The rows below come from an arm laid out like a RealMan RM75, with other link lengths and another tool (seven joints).
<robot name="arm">
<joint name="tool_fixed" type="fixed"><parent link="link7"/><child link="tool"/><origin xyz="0.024 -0.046 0.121" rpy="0.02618 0 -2.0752"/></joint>
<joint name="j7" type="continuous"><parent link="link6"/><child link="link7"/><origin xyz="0 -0.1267 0" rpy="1.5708 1.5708 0"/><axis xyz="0 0 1"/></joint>
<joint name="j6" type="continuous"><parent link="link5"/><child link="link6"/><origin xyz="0 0 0" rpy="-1.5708 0 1.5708"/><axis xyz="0 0 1"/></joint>
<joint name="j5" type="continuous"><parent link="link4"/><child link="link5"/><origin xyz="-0.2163 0 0" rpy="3.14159 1.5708 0"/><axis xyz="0 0 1"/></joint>
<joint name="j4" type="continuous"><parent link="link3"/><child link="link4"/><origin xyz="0 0 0" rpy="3.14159 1.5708 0"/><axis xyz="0 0 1"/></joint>
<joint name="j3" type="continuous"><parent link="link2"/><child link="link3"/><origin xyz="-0.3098 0 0" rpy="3.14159 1.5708 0"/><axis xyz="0 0 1"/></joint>
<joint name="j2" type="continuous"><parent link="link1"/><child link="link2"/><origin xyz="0 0 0" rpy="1.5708 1.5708 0"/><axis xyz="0 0 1"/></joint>
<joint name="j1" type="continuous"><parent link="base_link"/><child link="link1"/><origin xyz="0 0 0.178" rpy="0 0 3.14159"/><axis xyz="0 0 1"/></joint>
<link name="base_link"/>
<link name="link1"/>
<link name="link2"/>
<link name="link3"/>
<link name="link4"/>
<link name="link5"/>
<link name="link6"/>
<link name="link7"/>
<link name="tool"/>
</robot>
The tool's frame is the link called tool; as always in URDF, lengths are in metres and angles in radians. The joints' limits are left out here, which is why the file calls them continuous.
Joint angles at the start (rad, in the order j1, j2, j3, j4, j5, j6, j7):
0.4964 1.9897 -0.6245 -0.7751 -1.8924 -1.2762 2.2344
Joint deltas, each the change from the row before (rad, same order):
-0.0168 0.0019 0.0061 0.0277 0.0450 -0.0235 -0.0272
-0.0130 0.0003 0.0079 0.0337 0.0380 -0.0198 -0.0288
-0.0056 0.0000 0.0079 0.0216 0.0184 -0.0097 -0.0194
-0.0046 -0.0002 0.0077 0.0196 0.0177 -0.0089 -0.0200
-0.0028 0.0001 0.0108 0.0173 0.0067 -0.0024 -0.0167
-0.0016 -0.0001 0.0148 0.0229 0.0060 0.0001 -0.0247
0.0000 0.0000 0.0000 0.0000 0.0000 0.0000 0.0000
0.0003 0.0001 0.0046 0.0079 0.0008 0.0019 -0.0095
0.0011 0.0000 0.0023 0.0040 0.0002 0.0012 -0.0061
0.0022 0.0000 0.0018 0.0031 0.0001 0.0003 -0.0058
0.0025 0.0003 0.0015 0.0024 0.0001 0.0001 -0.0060
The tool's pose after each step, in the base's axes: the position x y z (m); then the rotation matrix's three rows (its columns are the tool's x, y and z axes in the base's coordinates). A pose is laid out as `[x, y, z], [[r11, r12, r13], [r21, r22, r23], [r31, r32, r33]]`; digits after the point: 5 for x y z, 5 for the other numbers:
[0.34162, 0.50957, -0.03235], [[-0.57164, 0.77819, -0.26009], [0.43817, 0.55753, 0.70510], [0.69371, 0.28910, -0.65969]]
[0.34367, 0.50263, -0.03507], [[-0.54591, 0.78620, -0.28961], [0.43172, 0.56020, 0.70697], [0.71806, 0.26091, -0.64523]]
[0.34526, 0.49918, -0.03624], [[-0.53230, 0.79009, -0.30399], [0.42661, 0.56051, 0.70981], [0.73120, 0.24814, -0.63543]]
[0.34627, 0.49634, -0.03664], [[-0.52124, 0.79214, -0.31753], [0.41899, 0.56168, 0.71341], [0.74347, 0.23881, -0.62467]]
[0.34912, 0.49431, -0.03709], [[-0.51316, 0.79598, -0.32105], [0.41518, 0.55760, 0.71882], [0.75119, 0.23558, -0.61662]]
[0.35276, 0.49252, -0.03759], [[-0.50661, 0.79947, -0.32279], [0.40869, 0.55234, 0.72657], [0.75915, 0.23617, -0.60655]]
[0.35276, 0.49252, -0.03759], [[-0.50661, 0.79947, -0.32279], [0.40869, 0.55234, 0.72657], [0.75915, 0.23617, -0.60655]]
[0.35397, 0.49226, -0.03803], [[-0.50623, 0.80005, -0.32193], [0.40645, 0.55058, 0.72915], [0.76061, 0.23827, -0.60390]]
[0.35413, 0.49248, -0.03822], [[-0.50761, 0.79921, -0.32185], [0.40427, 0.55082, 0.73018], [0.76085, 0.24053, -0.60271]]
[0.35342, 0.49305, -0.03841], [[-0.51011, 0.79706, -0.32323], [0.40136, 0.55297, 0.73016], [0.76072, 0.24273, -0.60198]]
[0.35232, 0.49375, -0.03866], [[-0.51330, 0.79424, -0.32514], [0.39792, 0.55592, 0.72980], [0.76039, 0.24522, -0.60140]]

